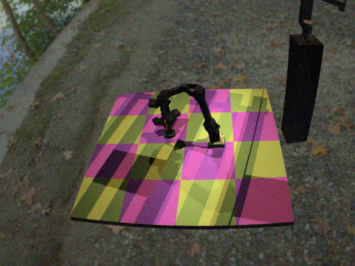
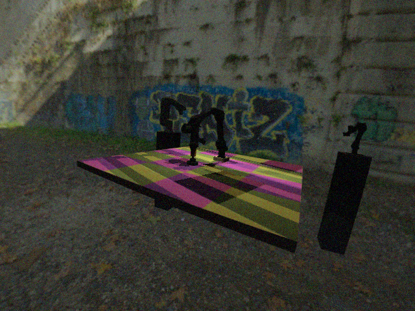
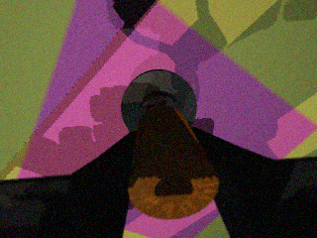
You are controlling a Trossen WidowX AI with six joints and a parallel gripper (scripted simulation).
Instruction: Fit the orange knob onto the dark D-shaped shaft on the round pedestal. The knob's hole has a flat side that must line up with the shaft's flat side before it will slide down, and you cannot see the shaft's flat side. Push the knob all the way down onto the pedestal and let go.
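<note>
My gripper tip is now 2 cm below the orange knob. The rest, counted from my gripper tip: pedestal 4 cm below.
</note>
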